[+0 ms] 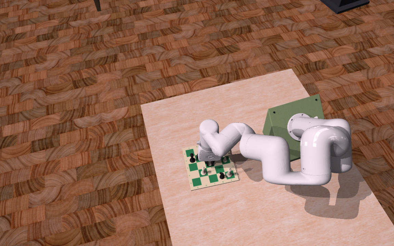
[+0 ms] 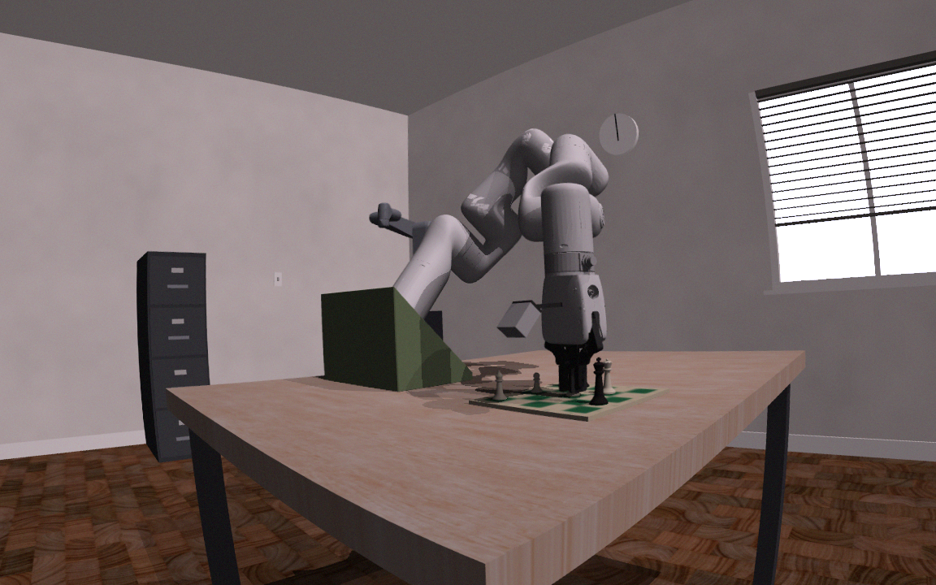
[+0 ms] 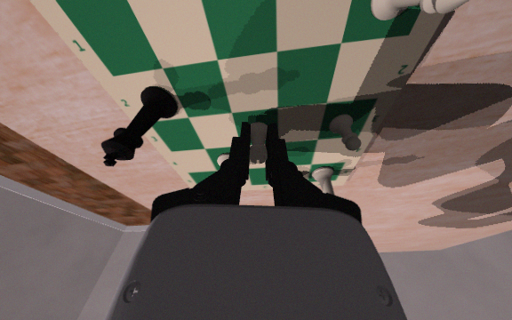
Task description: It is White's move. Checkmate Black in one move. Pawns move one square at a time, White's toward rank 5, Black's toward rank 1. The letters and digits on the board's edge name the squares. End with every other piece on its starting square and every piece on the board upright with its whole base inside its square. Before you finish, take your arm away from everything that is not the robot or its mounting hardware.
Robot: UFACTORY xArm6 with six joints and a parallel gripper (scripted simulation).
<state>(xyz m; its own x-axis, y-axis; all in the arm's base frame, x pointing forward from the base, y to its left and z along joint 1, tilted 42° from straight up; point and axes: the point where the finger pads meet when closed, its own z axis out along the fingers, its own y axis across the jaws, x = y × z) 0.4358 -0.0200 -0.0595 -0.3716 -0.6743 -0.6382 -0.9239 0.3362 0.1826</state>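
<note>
Right now the chessboard is 30 mm below my hand. Round my hand: tall white piece (90 mm to the left, 50 mm behind).
</note>
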